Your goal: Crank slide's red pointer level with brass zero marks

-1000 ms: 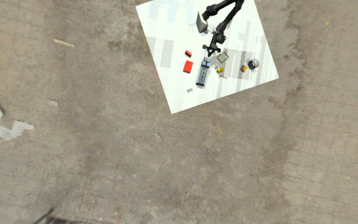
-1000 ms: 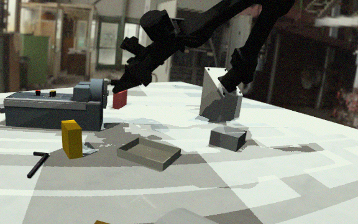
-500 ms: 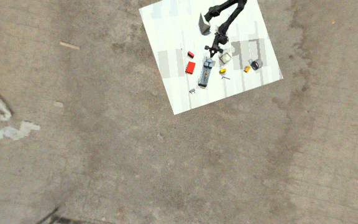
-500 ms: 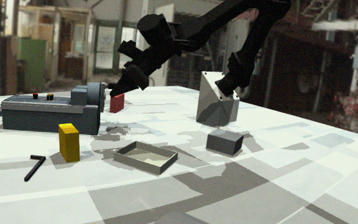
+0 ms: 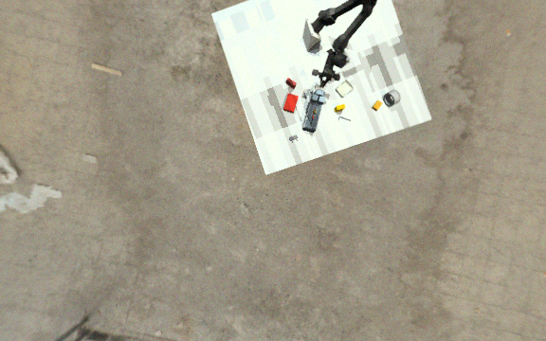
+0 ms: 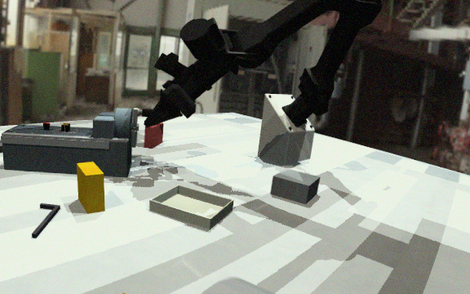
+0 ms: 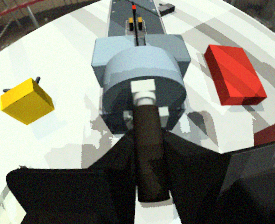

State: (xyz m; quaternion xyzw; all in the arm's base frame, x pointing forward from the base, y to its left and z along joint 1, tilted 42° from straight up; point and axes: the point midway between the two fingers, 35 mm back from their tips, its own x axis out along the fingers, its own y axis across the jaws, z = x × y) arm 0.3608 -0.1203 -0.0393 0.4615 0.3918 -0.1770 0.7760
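The dark crank handle is 1 cm behind my gripper tip, 1 cm to the left of it and 2 cm above it. From my gripper tip the other things lie so: red pointer: 15 cm ahead, 14 cm to the right, 1 cm below; then shallow grey tray: 5 cm ahead, 19 cm to the left, 9 cm below; then yellow block: 17 cm ahead, 8 cm to the left, 7 cm below.
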